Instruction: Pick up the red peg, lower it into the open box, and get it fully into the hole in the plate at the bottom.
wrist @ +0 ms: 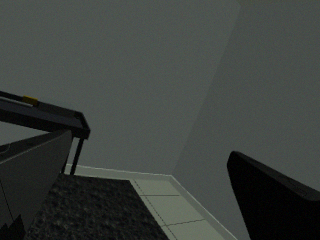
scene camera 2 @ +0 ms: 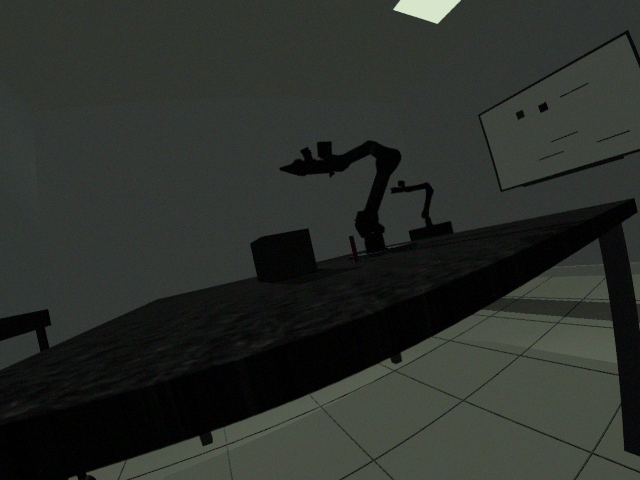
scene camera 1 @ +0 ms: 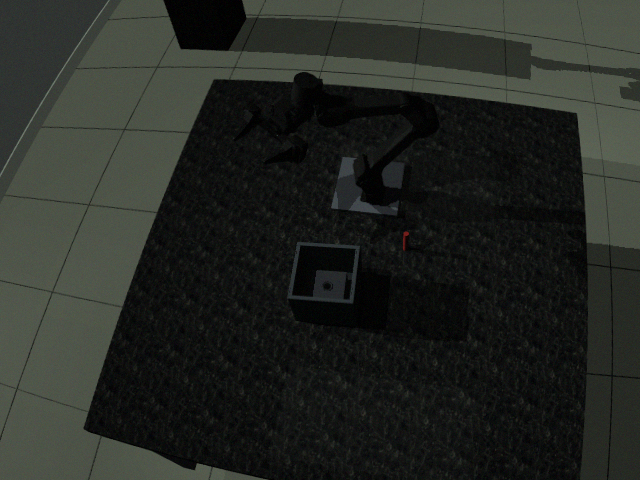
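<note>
The plate [scene camera 1: 324, 284] is visible. The grey box [scene camera 2: 278, 256] is visible. The gripper [wrist: 152, 149] is visible; in the wrist view the grey box is out of frame, and in the wrist view the plate is out of frame.
</note>
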